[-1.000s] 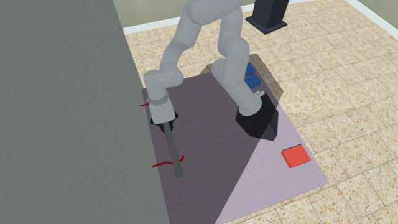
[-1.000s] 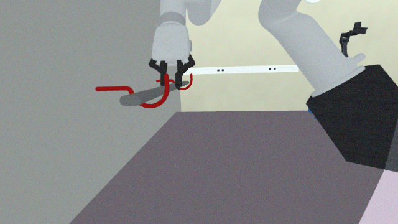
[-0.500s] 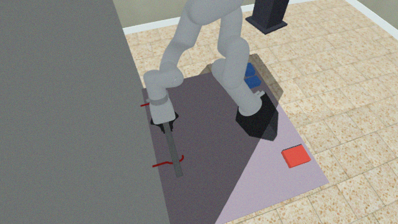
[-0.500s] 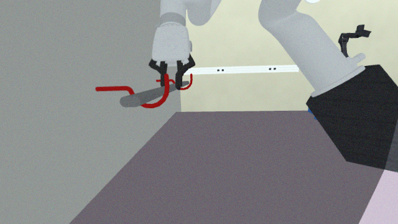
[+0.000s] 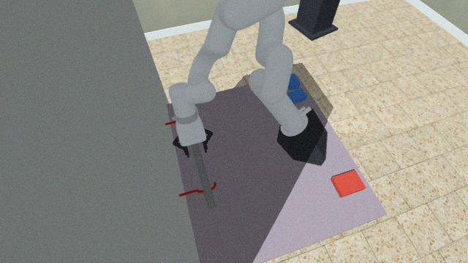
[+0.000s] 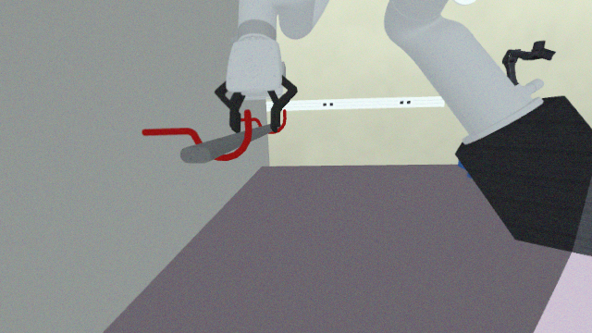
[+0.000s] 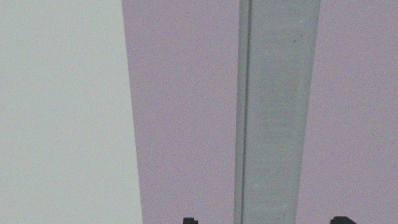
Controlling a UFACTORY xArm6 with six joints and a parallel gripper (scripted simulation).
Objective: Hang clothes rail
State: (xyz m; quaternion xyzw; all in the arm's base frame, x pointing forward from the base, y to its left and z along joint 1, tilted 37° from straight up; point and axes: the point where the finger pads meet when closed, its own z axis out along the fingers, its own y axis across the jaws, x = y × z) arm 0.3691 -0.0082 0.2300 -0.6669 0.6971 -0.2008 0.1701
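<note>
The grey clothes rail is 2 cm below my hand. Also, from my hand: red flat block: 52 cm behind, 42 cm to the left, 17 cm below; then grey wall: 12 cm ahead, 3 cm to the right, 24 cm above.
</note>
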